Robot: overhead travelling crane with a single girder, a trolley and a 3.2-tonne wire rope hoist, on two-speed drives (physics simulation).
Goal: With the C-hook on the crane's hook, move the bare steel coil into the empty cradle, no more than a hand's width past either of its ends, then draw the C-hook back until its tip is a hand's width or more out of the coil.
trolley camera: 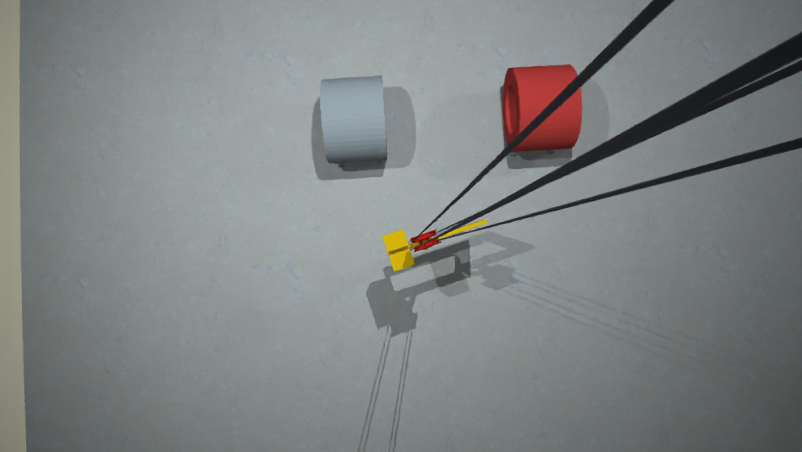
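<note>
The bare steel coil (353, 119), a grey cylinder lying on its side, is at the upper middle in the trolley camera view, its axis running roughly left to right. My C-hook (463, 229) hangs from the ropes, below and to the right of the coil in the view, apart from it and with no coil on it. Its yellow block is at the left, and its thin yellow arm points right and slightly up in the view, askew to the coil's axis. Its shadow falls on the floor below it. The lower arm's tip is hidden from above. The empty cradle does not show.
A red coil (545, 107) lies at the upper right, its bore showing at its left end; a rope crosses in front of it. Dark hoist ropes run from the red hook block (425, 240) to the upper right. A beige strip (10, 224) runs along the left edge.
</note>
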